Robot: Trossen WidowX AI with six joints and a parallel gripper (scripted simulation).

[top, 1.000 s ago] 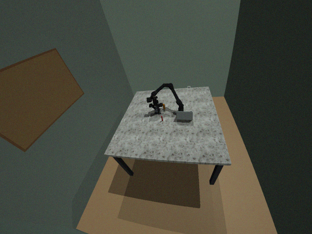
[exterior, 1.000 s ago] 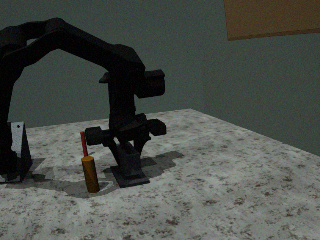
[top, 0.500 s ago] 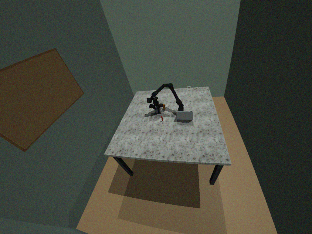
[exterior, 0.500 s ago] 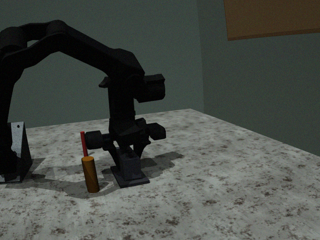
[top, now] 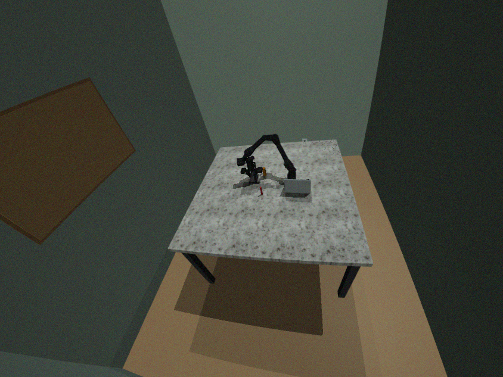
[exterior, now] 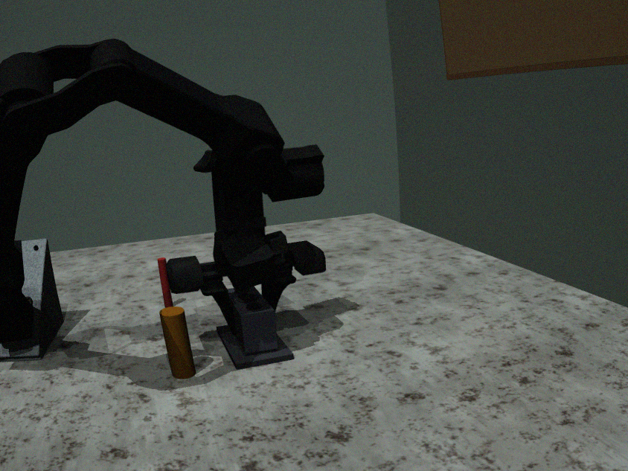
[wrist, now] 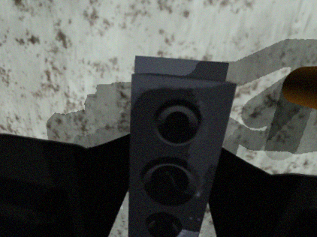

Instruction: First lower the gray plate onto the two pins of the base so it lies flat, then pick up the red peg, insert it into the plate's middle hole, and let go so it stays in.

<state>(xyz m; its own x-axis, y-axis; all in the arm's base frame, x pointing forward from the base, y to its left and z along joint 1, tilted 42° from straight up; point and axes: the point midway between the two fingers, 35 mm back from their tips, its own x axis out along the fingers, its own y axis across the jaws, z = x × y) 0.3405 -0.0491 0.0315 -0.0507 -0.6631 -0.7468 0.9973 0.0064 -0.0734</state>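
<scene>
The gray plate is 3 cm above my gripper tip. Also, from my gripper tip: orange cylinder (9 cm behind, 5 cm to the right, 2 cm above); red peg (18 cm to the left, 10 cm behind, 2 cm above).
</scene>
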